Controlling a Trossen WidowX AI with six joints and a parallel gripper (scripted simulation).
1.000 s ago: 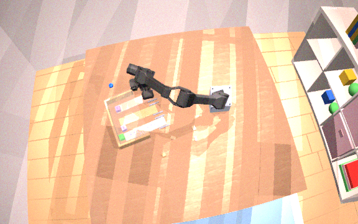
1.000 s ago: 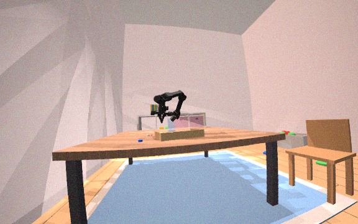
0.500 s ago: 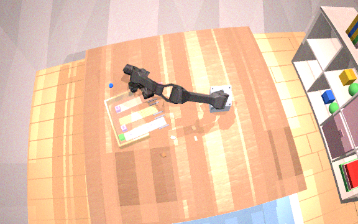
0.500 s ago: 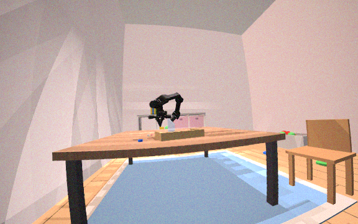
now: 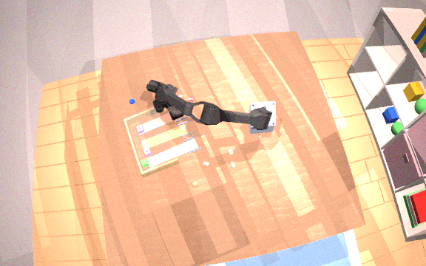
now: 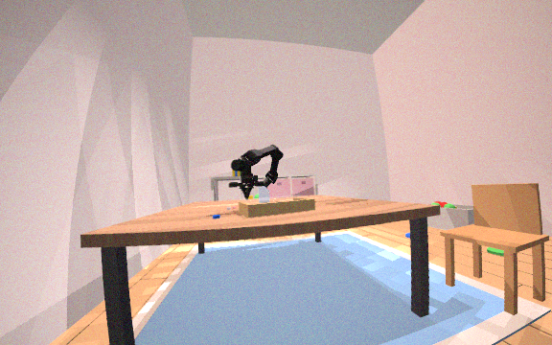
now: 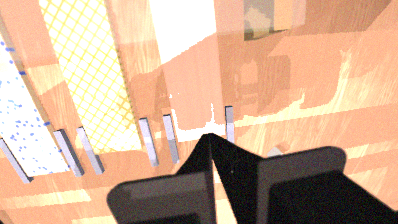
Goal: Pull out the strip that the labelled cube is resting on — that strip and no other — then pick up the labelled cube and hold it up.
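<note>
Now: gripper tip 90 mm short of the white strip, 20 mm to the right of it and 50 mm above it. From my gripper tip the other things lie so: tan bit 30 mm behind, 390 mm to the left, 40 mm below; blue disc 220 mm ahead, 140 mm to the right, 50 mm below.
</note>
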